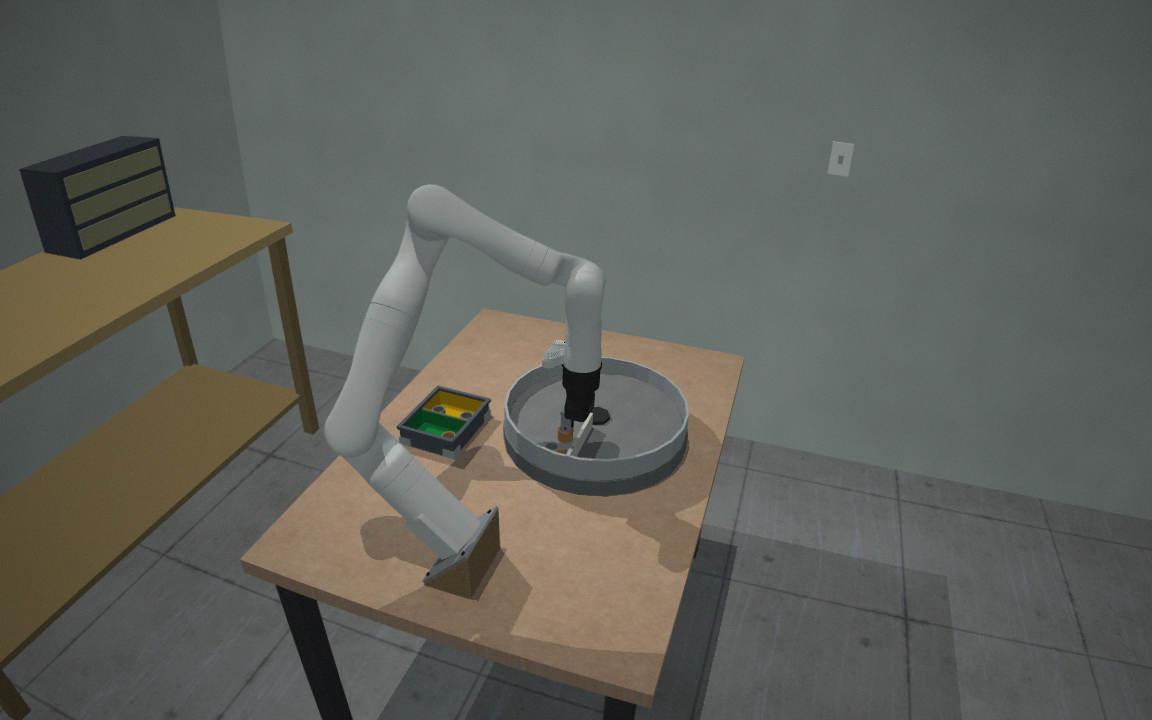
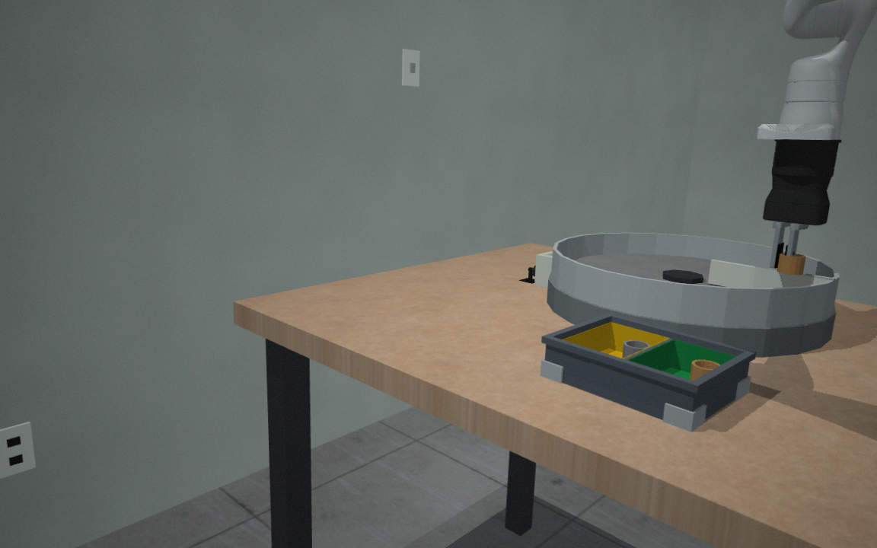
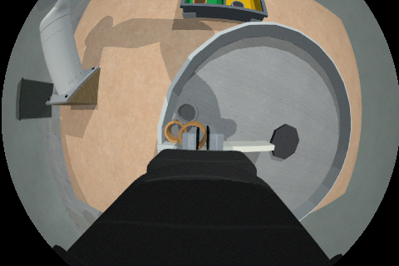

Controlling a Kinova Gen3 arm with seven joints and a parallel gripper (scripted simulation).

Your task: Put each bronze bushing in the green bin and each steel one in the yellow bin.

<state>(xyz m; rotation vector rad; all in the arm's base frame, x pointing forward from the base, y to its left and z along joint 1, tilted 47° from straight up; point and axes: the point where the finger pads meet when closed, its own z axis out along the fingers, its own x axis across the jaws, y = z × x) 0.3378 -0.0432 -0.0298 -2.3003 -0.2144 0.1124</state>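
Right now my hand is 32 cm to the right of the bin tray and 10 cm above it. From my hand the other things lie so: grey turntable 15 cm ahead, 7 cm below.
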